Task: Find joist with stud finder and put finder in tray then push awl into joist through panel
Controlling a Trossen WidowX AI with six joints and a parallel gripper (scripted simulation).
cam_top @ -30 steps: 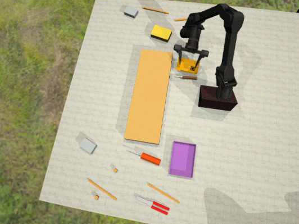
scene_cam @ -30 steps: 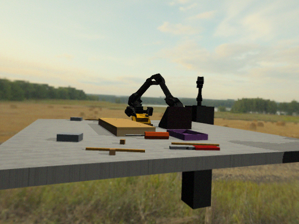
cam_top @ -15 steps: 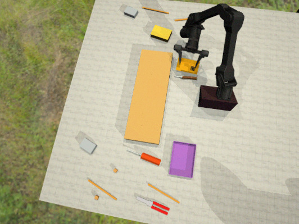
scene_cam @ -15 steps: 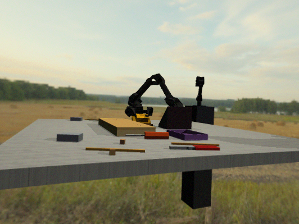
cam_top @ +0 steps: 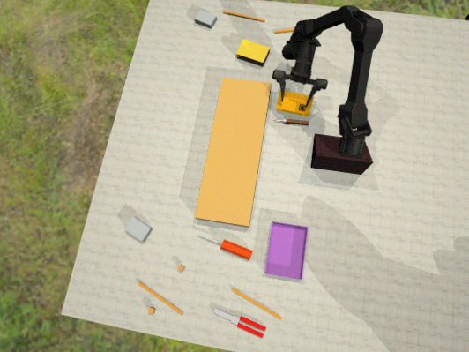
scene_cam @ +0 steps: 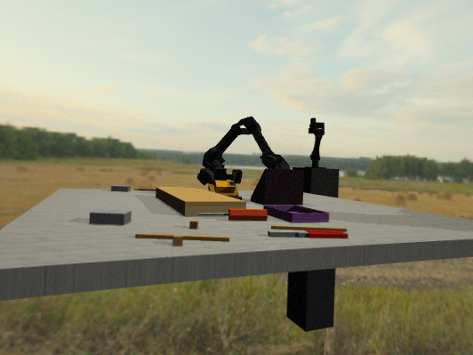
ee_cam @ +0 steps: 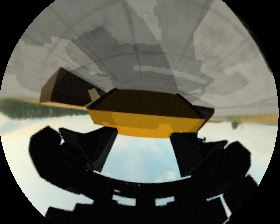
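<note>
Now: the yellow stud finder 10 mm behind my gripper tip. Round my gripper tip: yellow block: 220 mm to the right, 170 mm ahead, 50 mm below; then purple tray: 490 mm to the left, 50 mm below, 30 mm behind; then awl: 50 mm below, 40 mm to the left, 10 mm ahead.
</note>
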